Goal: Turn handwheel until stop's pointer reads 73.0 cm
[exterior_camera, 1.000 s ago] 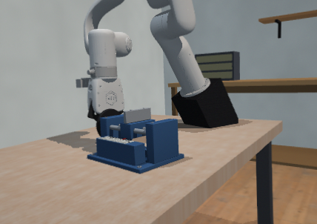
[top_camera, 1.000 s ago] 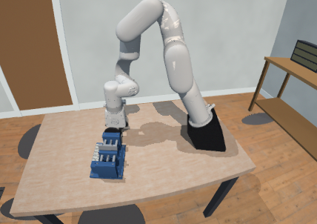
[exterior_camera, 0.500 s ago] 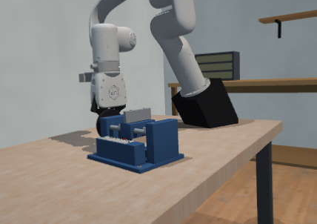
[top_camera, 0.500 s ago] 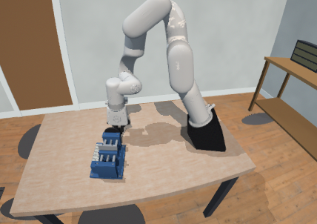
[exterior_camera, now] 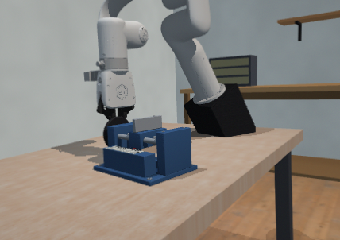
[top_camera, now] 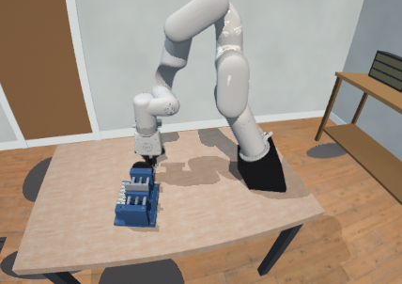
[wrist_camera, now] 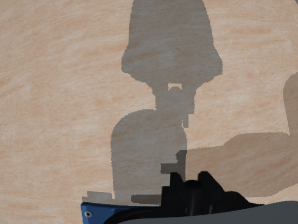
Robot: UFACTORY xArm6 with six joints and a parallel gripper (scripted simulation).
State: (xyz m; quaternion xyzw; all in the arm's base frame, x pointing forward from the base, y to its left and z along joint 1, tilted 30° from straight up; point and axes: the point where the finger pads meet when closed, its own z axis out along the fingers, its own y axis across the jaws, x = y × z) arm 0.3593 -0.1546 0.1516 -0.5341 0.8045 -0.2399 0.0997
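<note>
Right now the black handwheel is 2 cm ahead of my hand and 2 cm to the left of it. Round my hand: grey stop block (11 cm ahead, 12 cm to the left).
</note>
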